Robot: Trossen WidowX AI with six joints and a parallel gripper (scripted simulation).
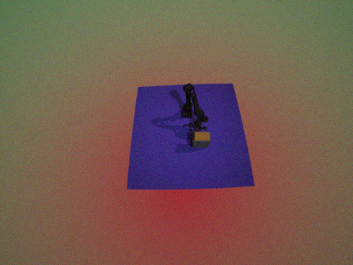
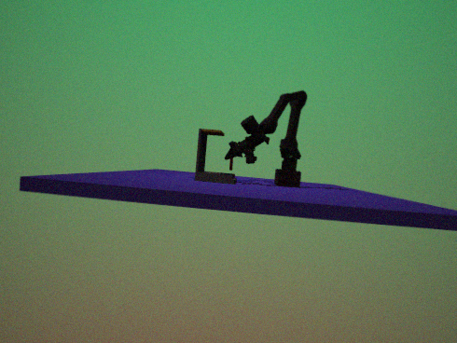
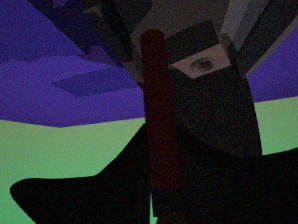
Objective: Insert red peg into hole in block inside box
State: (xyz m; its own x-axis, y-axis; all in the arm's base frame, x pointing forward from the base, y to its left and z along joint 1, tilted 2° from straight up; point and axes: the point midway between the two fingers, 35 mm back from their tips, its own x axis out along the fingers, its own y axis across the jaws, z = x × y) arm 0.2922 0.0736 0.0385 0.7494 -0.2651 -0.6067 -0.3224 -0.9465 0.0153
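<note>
The dark back wall lies 11 cm ahead of my gripper tip, 4 cm to the left of it and 1 cm above it. From my gripper tip the other things lie so: orange roof 11 cm above, 6 cm ahead, 5 cm to the left; red peg 3 cm behind, 1 cm to the left, 1 cm below.
</note>
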